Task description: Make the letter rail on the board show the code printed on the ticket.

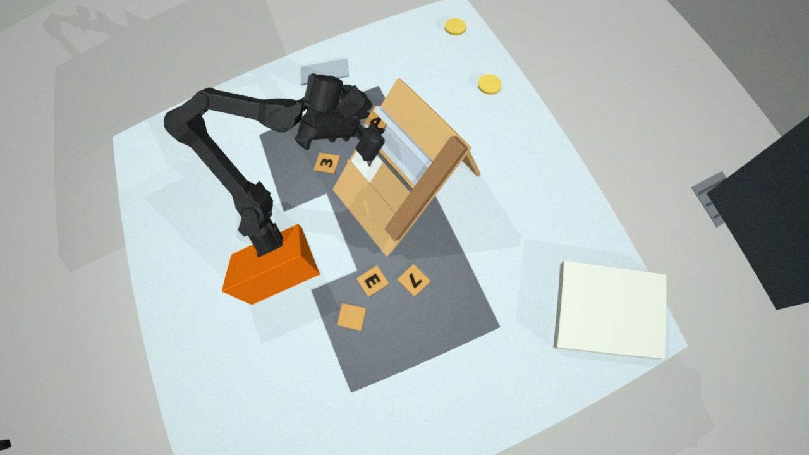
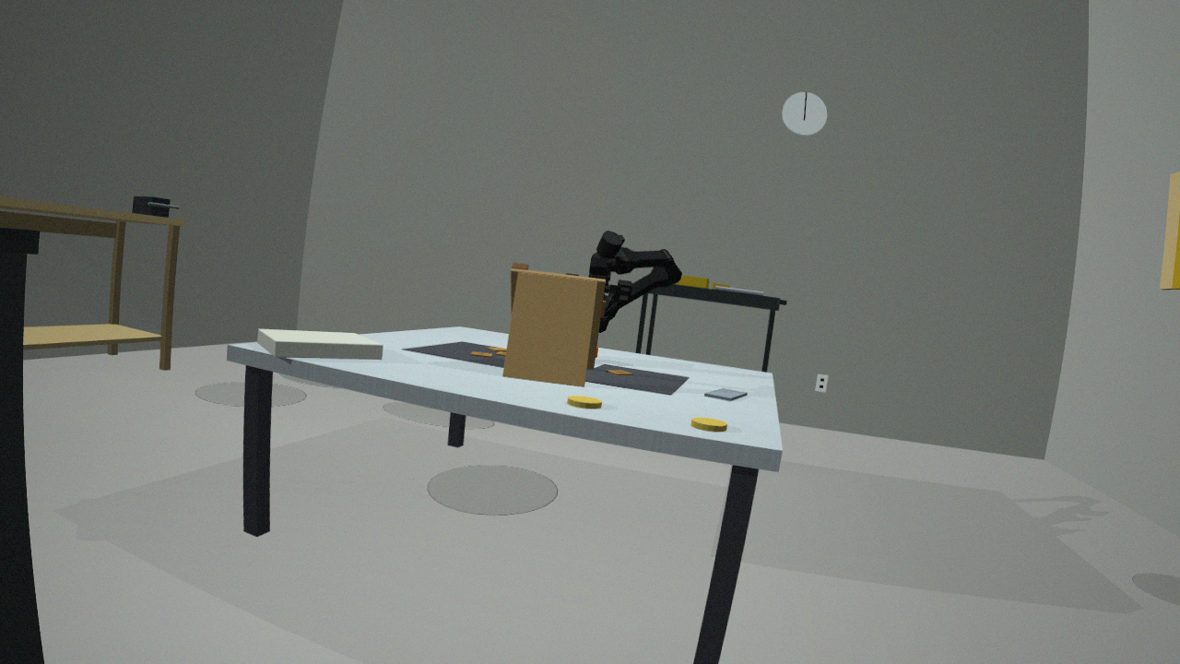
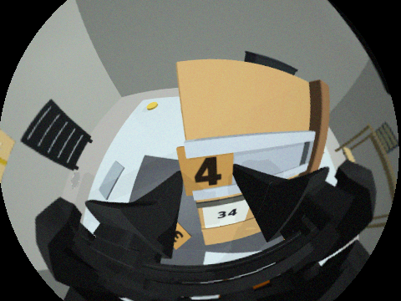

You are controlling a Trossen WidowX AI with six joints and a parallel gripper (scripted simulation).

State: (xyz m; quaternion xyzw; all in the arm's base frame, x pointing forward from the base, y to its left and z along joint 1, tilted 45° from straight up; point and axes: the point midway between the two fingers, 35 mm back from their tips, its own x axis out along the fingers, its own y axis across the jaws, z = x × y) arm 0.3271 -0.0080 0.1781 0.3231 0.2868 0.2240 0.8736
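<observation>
The white ticket is 5 cm behind my gripper tip, 4 cm to the right of it and 7 cm below it. The rest, counted from my gripper tip: tile marked 4: right at my gripper tip; then grey plate: 3 cm behind, 37 cm to the left, 18 cm below; then tile marked 3: 14 cm behind, 6 cm to the left, 18 cm below.
</observation>
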